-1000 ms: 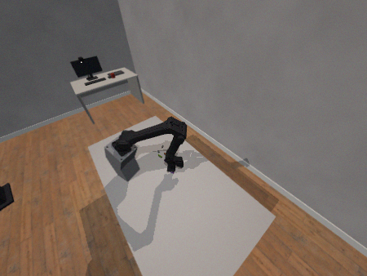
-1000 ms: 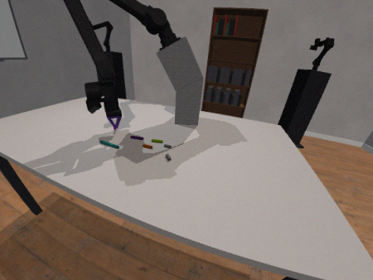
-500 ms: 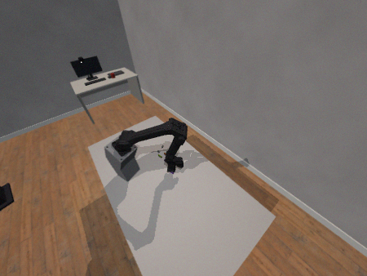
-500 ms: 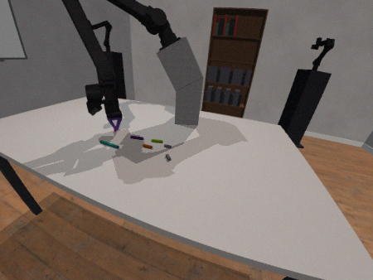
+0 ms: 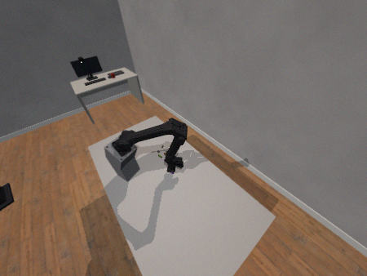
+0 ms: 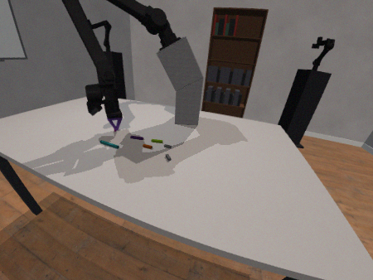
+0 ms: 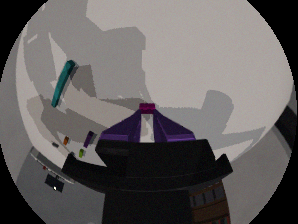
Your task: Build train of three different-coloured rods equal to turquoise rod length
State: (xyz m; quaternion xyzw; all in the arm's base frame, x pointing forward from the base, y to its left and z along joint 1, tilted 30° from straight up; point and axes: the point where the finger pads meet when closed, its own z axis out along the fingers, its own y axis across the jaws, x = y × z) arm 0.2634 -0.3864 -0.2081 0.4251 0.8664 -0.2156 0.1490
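Right now my hand is 10 mm to the left of the magenta rod and 10 mm above it. The rest, counted from my hand: purple rod: 130 mm to the left, 60 mm ahead, 10 mm below; then turquoise rod: 140 mm ahead, 40 mm to the left, 10 mm below; then orange rod: 210 mm to the left, 120 mm ahead, 10 mm below.
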